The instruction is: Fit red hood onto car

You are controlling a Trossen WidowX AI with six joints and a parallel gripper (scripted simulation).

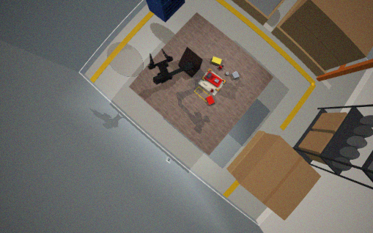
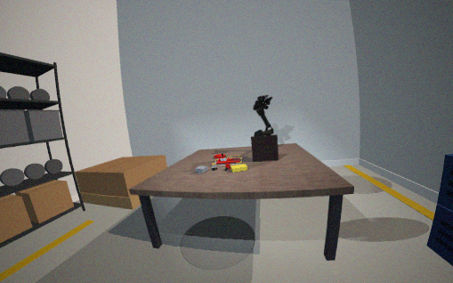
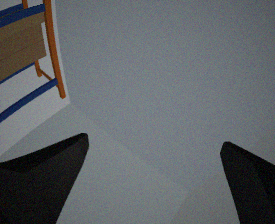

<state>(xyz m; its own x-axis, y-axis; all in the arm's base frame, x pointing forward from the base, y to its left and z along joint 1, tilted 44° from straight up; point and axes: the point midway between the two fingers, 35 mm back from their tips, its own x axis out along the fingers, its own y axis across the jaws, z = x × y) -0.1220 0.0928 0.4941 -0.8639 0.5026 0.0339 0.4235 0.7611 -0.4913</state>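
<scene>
Now: the red hood 55 cm below my gripper tip, 54 cm ahead of it and 18 cm to the left of it. From my gripper tip the other things lie so: pale jig plate (56 cm below, 41 cm ahead, 36 cm to the left); yellow block (57 cm to the left, 55 cm below, 25 cm ahead); black wheel (56 cm to the left, 56 cm below, 45 cm ahead).
</scene>
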